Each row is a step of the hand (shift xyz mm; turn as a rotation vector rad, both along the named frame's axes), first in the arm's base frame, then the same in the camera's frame.
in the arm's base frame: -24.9 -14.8 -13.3 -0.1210 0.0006 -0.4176
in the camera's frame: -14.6 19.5 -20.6 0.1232 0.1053 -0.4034
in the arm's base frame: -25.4 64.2 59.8 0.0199 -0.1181 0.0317
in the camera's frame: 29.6 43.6 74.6 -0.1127 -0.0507 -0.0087
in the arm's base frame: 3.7 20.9 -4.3 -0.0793 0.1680 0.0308
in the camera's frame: 21.2 2.1 3.7 0.1201 0.1231 0.0767
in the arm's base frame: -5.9 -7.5 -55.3 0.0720 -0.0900 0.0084
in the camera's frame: 12.0 2.1 -54.8 -0.0662 -0.0937 -0.0142
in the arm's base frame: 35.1 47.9 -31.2 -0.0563 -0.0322 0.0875
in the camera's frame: 63.0 -21.4 -8.2 -0.0747 0.0476 0.0634
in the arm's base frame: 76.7 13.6 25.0 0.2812 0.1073 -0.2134
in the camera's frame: 22.0 -69.3 37.5 0.2435 -0.2466 -0.1268
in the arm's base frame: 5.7 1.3 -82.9 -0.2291 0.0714 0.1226
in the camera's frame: 32.8 -7.3 -76.0 -0.0370 0.2431 0.1103
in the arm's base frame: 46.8 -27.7 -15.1 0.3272 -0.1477 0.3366
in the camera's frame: -7.8 -53.0 -17.8 -0.1749 -0.3461 0.3030
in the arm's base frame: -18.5 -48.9 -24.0 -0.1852 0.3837 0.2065
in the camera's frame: -39.7 3.7 -41.5 0.2235 0.2888 0.3013
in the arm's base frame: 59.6 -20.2 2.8 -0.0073 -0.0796 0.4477
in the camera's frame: -4.5 -62.8 3.0 -0.2367 -0.0029 0.3883
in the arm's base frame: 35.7 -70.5 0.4 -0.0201 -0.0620 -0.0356
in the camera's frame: -54.7 -53.6 -19.5 -0.0476 0.0014 -0.0570
